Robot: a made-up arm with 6 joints.
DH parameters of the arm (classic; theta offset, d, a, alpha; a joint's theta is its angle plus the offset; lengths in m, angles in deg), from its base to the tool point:
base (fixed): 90 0.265 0.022 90
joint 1: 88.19 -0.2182 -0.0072 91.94
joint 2: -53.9 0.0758 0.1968 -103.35
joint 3: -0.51 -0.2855 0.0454 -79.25
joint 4: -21.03 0 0.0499 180
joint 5: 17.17 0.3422 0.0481 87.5
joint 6: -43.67 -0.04 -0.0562 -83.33
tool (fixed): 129.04 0.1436 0 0
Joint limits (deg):
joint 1: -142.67..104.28
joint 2: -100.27..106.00
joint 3: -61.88..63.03
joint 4: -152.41..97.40
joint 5: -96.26..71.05
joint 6: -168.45..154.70
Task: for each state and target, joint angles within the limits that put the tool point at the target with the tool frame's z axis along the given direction. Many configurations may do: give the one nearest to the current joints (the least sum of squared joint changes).
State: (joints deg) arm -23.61 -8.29 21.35 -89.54 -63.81 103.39
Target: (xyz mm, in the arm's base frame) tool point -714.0 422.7 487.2 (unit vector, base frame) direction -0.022 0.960 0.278
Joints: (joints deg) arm 23.44 -2.23 41.69 -60.51 -91.61 87.66
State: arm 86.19 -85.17 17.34 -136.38 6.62 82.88
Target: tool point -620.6 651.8 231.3 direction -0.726 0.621 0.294
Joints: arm 33.22 -45.92 26.25 -129.95 9.26 62.95
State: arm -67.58 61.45 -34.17 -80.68 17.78 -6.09
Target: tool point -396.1 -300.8 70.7 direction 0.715 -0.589 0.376
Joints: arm -108.01 58.74 -58.74 -91.78 -13.97 -24.25
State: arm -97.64 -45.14 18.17 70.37 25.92 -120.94
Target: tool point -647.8 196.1 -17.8 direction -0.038 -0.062 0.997
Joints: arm -75.88 2.13 9.94 39.14 52.40 -119.49
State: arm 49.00 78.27 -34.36 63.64 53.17 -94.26
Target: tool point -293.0 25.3 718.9 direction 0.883 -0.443 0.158
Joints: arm 73.50 96.74 -61.88 25.33 23.25 -106.60
